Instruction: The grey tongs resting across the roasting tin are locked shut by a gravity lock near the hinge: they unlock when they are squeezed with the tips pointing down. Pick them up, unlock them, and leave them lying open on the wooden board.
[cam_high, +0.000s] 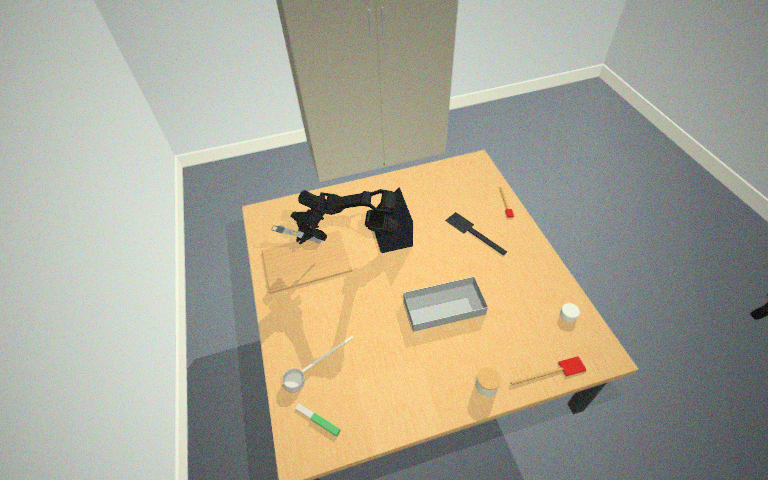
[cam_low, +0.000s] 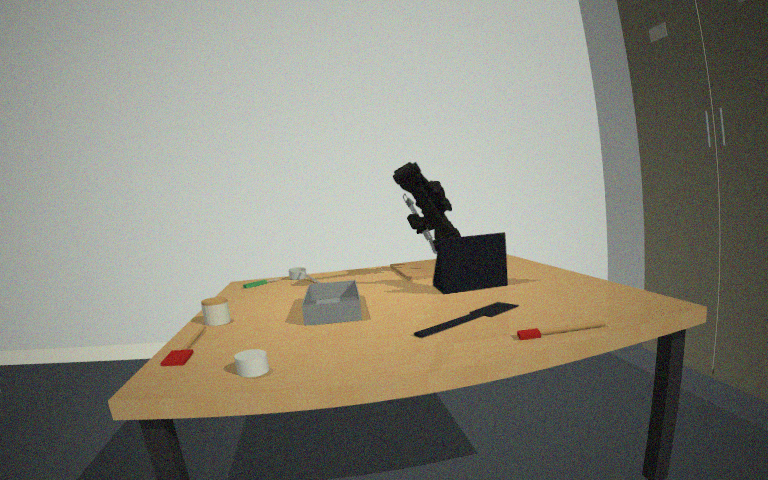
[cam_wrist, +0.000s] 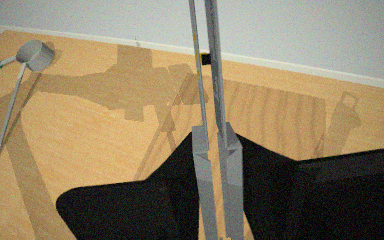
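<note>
Right now my gripper tip is 20 mm past the wooden board, 10 mm to the right of it and 150 mm above it. Round my gripper tip: black spatula 80 mm ahead, 780 mm to the left, 150 mm below; roasting tin 400 mm ahead, 490 mm to the left, 130 mm below; green-handled tool 660 mm ahead, 100 mm to the right, 150 mm below.
</note>
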